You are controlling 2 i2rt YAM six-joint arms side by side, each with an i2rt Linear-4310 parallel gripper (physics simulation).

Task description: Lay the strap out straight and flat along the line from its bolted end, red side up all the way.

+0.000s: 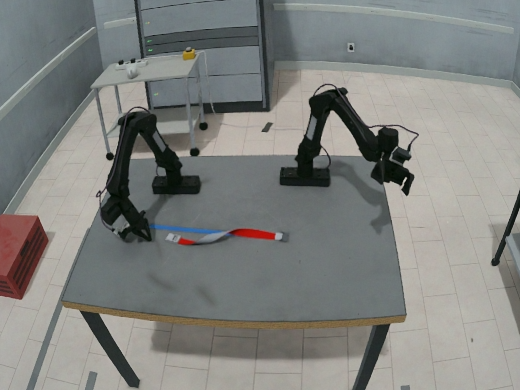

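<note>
The strap (255, 233) lies on the table with its bolted end at the small grey plate (285, 237) on the right. It is red side up from there to about its middle, then twists, showing its grey side, and shows red again near its white free-end tab (173, 238). The blue line (187, 229) runs left from the strap's middle; the strap's free part lies on the near side of it. My right gripper (148, 237) is shut and low over the table, left of the tab and apart from it. My left gripper (396, 182) is open, high beyond the table's right edge.
The two black arm bases (176, 185) (305, 177) stand at the back of the grey table (300, 290). A wheeled cart (150, 75) and a grey cabinet (225, 65) stand behind the table. A red box (20, 250) is on the floor at the left.
</note>
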